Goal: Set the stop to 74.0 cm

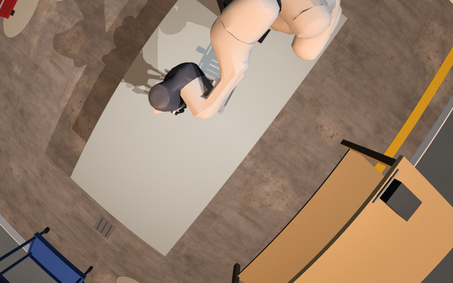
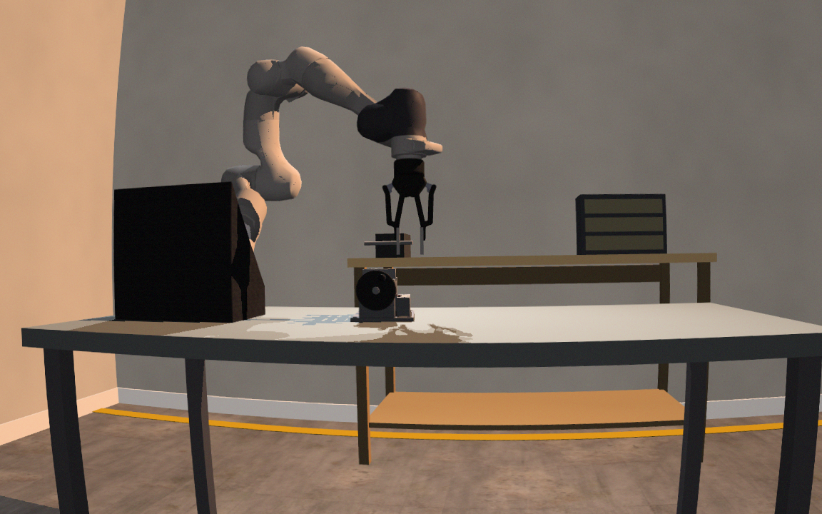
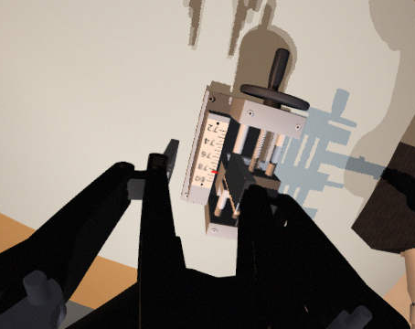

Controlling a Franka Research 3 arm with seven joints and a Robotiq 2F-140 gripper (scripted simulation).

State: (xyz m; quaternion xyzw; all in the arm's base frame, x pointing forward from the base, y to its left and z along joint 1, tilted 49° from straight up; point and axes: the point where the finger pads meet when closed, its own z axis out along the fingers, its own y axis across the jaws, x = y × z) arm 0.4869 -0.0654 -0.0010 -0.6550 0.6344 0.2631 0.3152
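My gripper is now 6 cm past the black handwheel, 10 cm to the left of it and 9 cm above it.
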